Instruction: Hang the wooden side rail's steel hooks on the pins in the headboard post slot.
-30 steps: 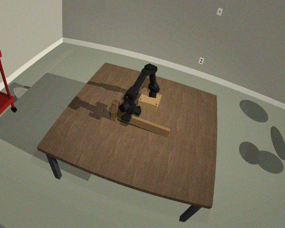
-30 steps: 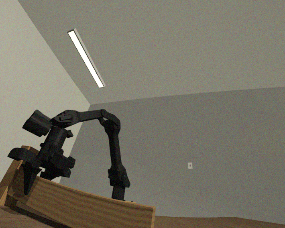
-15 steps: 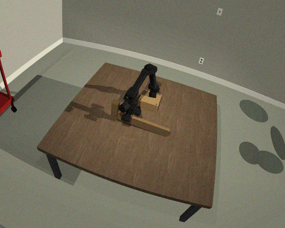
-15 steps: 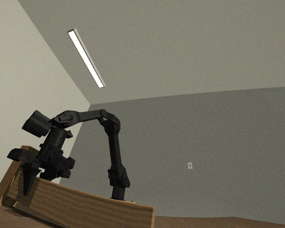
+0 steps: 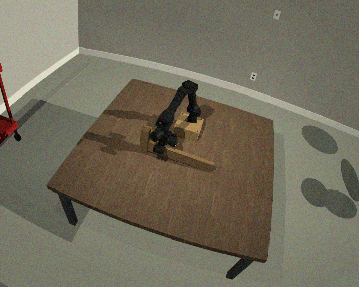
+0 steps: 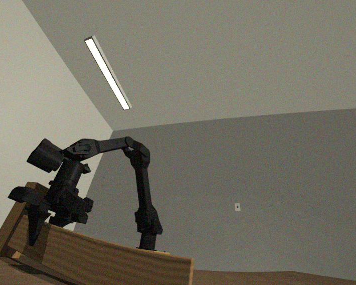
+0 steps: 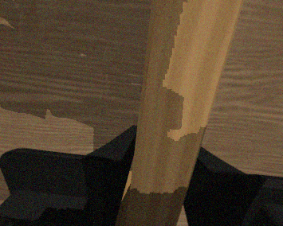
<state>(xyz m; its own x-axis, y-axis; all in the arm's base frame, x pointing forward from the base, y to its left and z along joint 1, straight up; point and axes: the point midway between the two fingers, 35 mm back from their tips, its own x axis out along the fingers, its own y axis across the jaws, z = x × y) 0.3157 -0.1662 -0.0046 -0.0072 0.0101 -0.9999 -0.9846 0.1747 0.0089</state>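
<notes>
The headboard post lies 110 mm to the right of my gripper tip, 50 mm above it and 20 mm behind it.
</notes>
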